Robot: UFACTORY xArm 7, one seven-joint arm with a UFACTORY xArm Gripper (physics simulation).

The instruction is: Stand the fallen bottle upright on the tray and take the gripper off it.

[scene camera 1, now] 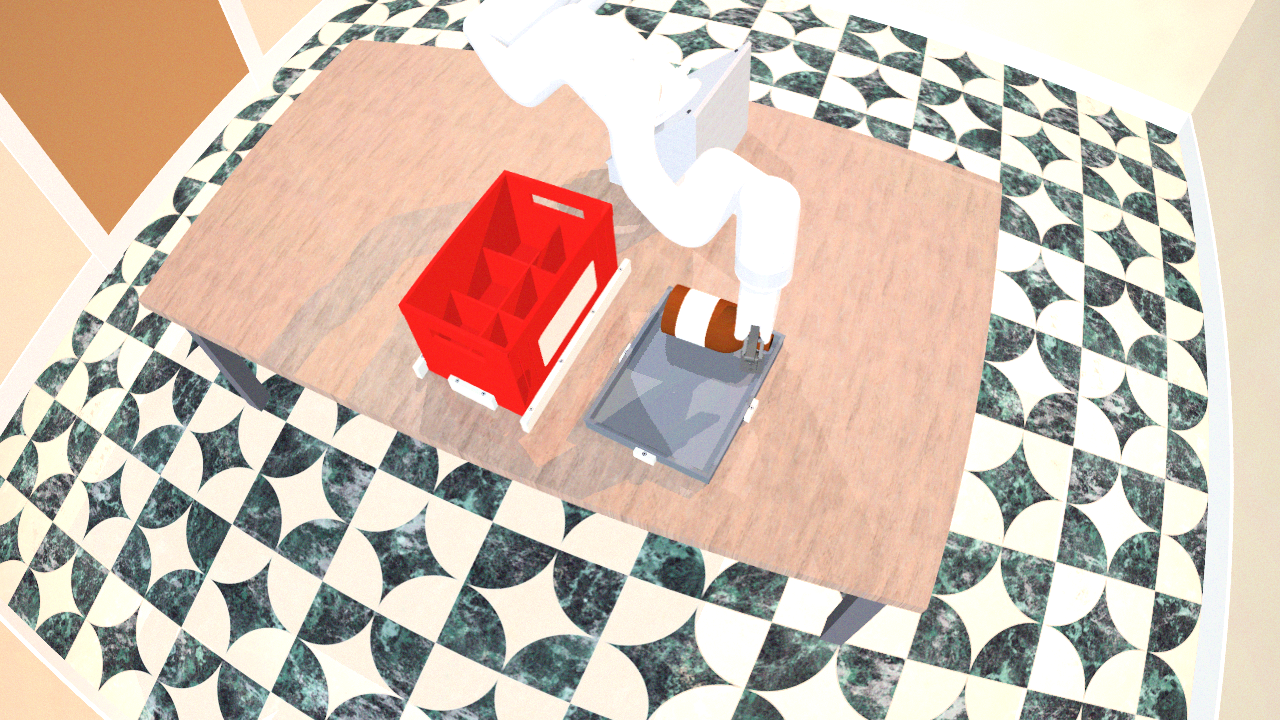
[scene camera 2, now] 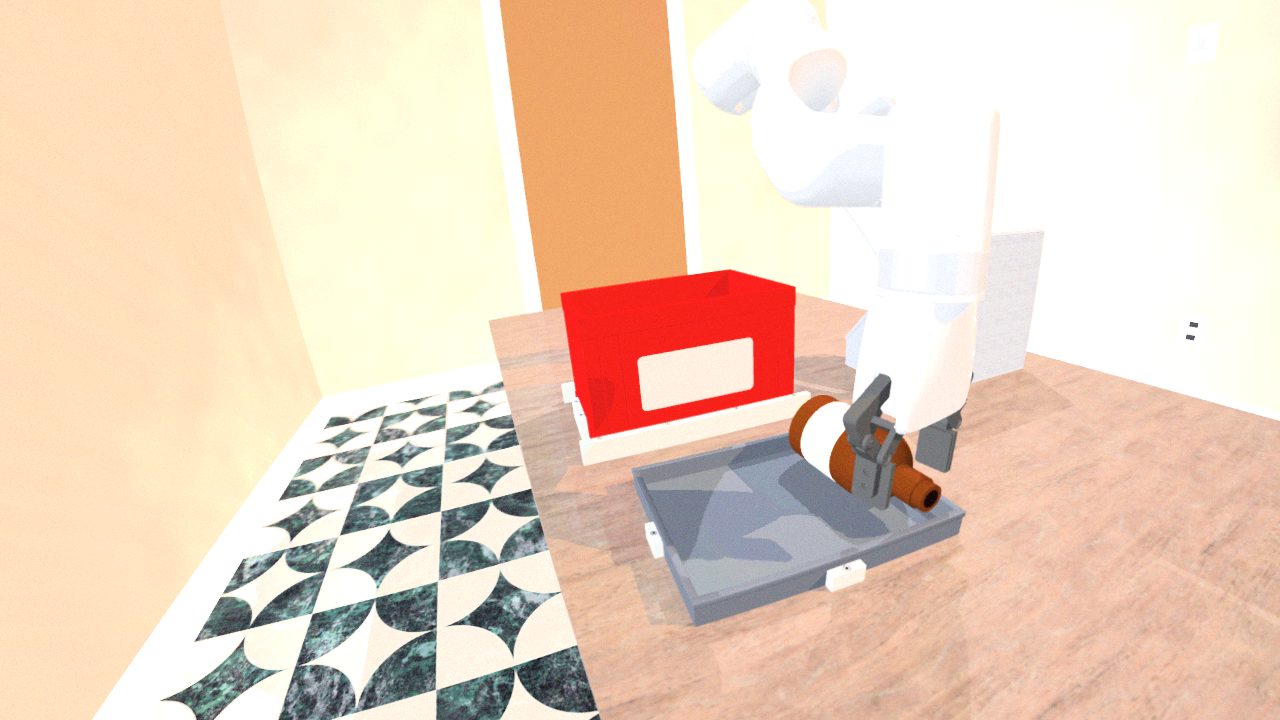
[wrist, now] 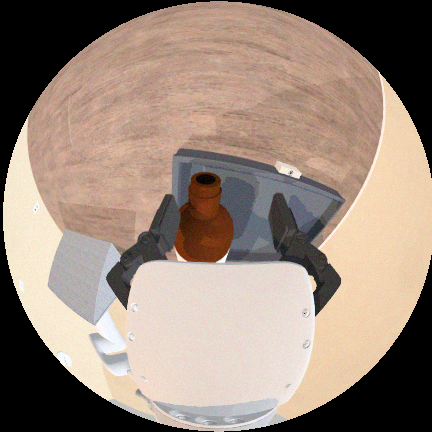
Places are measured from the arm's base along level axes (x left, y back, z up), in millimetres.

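Pixels of known places: gripper, fingertip midpoint: (scene camera 1: 756, 344) (scene camera 2: 902, 483) (wrist: 223, 204); arm's base, link origin: (scene camera 1: 674, 104) (wrist: 88, 289).
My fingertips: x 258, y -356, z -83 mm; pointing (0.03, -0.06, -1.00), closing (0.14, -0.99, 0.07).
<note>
Ahead of a thing's pixels: the offset from my fingertips to its top centre.
The brown bottle @(dx -60, dy +19, dz +25 mm) (scene camera 1: 693, 317) (scene camera 2: 823, 438) (wrist: 206, 230) with a white label lies on its side along one side of the grey tray @(dx -77, dy -67, dz -28 mm) (scene camera 1: 644, 394) (scene camera 2: 742, 519) (wrist: 225, 157). Its base points toward the red crate and its mouth toward the opposite rim. My gripper (scene camera 1: 756, 353) (scene camera 2: 904, 483) (wrist: 223, 204) is open and points down, with its fingers on either side of the bottle near the shoulder and neck. In the wrist view the bottle is much closer to the left finger, and a gap shows before the right one. My gripper's body hides the bottle's base there.
A red crate @(dx -347, dy -56, dz +121 mm) (scene camera 1: 483, 376) (scene camera 2: 599, 402) with compartments stands beside the tray, with a white rail @(dx -248, dy -64, dz -24 mm) (scene camera 1: 572, 349) (scene camera 2: 698, 429) along its tray side. A grey box (scene camera 1: 720, 102) (scene camera 2: 1011, 295) (wrist: 80, 275) stands behind, near the arm. Small white blocks touch the tray's outer sides.
</note>
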